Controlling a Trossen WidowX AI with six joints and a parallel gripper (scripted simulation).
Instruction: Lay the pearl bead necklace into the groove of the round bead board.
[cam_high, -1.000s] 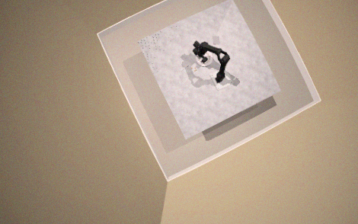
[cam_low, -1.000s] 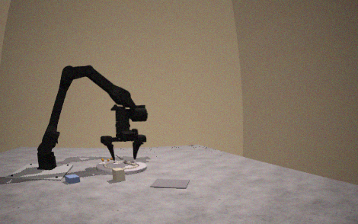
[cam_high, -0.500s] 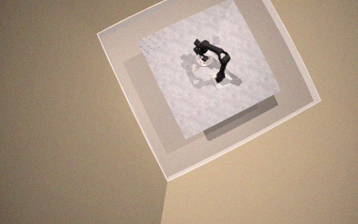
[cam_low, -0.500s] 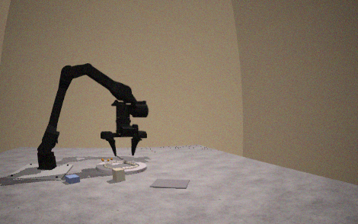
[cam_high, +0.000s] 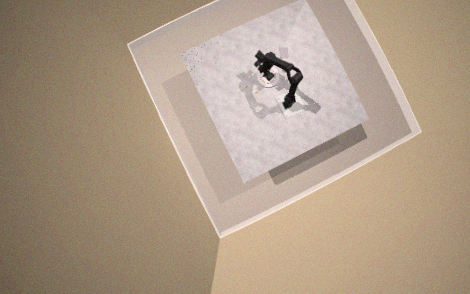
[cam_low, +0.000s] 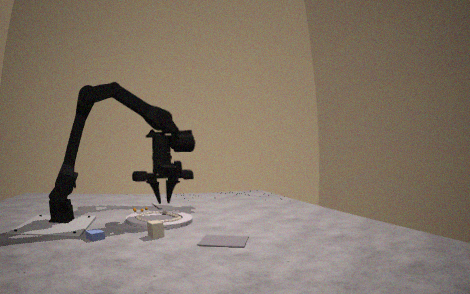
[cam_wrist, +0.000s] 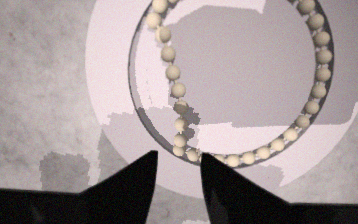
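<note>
Now: gripper tip 20 mm past the round bead board, 50 mm to the left of it and 30 mm above it. Round my gripper tip: flat grey plate: 130 mm ahead, 280 mm to the right, 40 mm below; then cream cube: 20 mm behind, 220 mm to the right, 30 mm below; then blue block: 170 mm behind, 260 mm to the right, 40 mm below.
</note>
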